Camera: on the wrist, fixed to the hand. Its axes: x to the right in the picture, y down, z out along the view.
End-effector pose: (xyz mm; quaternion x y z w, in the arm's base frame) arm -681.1 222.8 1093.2 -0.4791 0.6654 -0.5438 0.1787
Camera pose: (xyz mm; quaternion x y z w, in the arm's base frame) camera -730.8 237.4 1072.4 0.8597 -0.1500 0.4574 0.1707
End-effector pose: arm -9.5 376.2 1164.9 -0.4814 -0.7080 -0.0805 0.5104
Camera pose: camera 45.8 377.1 1172.3 0.1112 -0.8958 -0.3602 0.2357
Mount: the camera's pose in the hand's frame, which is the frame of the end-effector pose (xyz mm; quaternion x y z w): 5.6 39.9 -38.6 -0.0127 -0.1080 -0.6748 0.7300
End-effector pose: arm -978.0 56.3 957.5 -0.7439 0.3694 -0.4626 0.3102
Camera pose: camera -1022.2 25.7 942.7 0.8462 0.2599 0.4620 0.0553
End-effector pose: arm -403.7 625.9 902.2 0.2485 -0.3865 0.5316 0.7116
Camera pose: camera -429.8 671.0 882.2 0.4905 -0.1980 -0.1239 0.8395
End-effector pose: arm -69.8 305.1 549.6 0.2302 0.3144 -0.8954 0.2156
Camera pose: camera -42.4 301.0 501.2 0.1435 -0.3729 0.8199 0.4099
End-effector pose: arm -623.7 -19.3 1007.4 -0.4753 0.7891 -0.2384 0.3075
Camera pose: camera -677.3 -3.7 1006.2 -0.9091 0.2251 -0.3202 0.1428
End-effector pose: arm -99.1 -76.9 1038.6 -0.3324 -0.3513 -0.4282 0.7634
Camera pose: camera -51.8 -94.0 1014.4 -0.0615 -0.5577 -0.7962 0.2262
